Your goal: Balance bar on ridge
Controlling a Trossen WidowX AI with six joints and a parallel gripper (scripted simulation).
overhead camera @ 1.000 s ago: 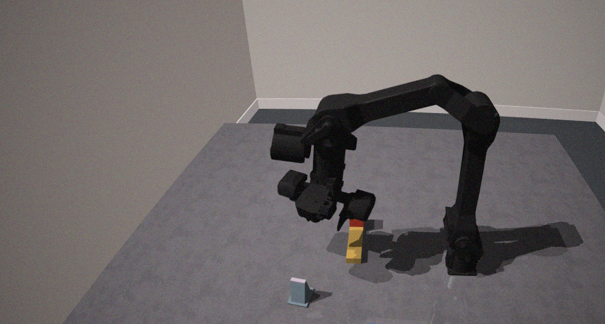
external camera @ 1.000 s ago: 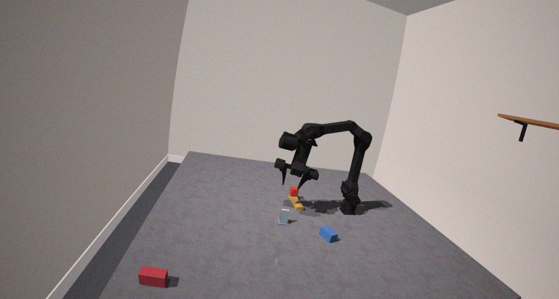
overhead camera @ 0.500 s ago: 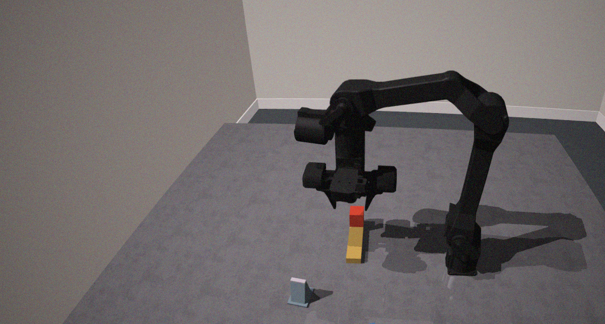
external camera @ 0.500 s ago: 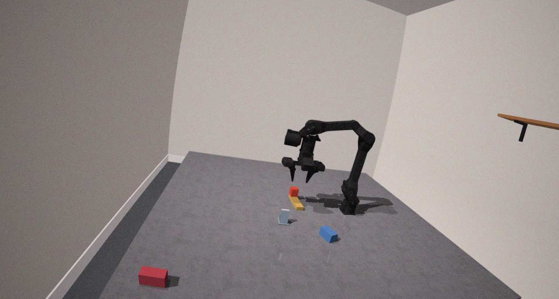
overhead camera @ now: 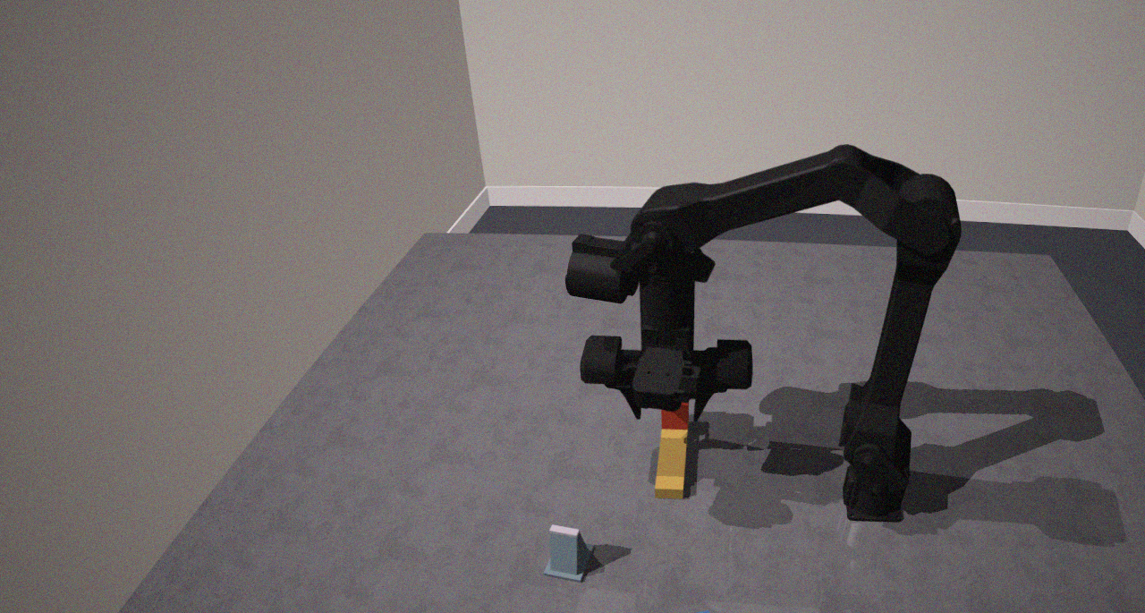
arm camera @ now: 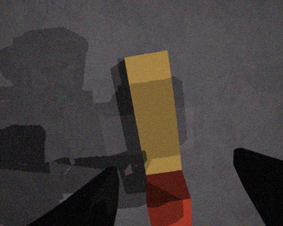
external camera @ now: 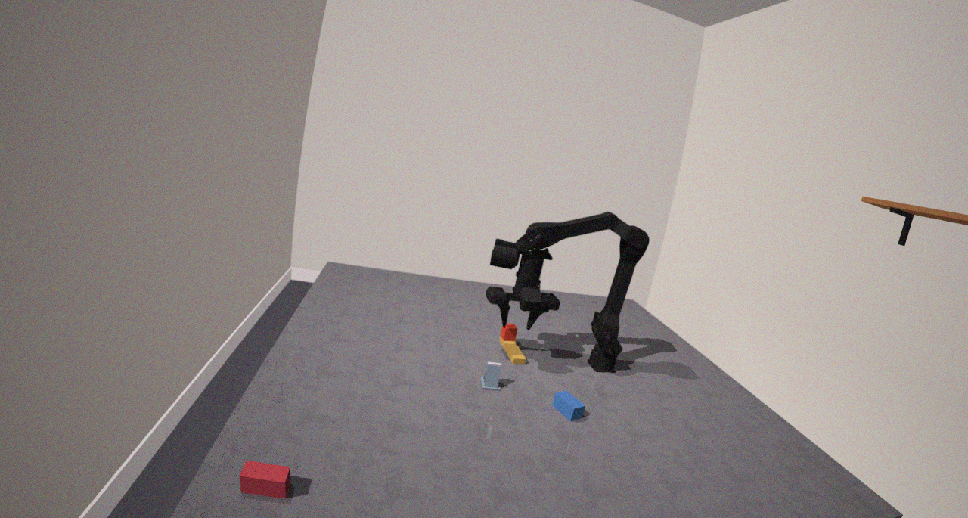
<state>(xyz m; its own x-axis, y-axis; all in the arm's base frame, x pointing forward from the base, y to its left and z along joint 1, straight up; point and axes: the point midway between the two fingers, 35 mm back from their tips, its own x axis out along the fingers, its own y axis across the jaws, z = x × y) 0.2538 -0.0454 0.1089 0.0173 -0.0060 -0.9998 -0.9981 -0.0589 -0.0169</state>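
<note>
My gripper tip is 50 mm above the bar and 40 mm to the left of it. Round my gripper tip: red block: 550 mm to the left, 490 mm ahead, 60 mm below; blue block: 270 mm to the left, 70 mm behind, 60 mm below.
</note>
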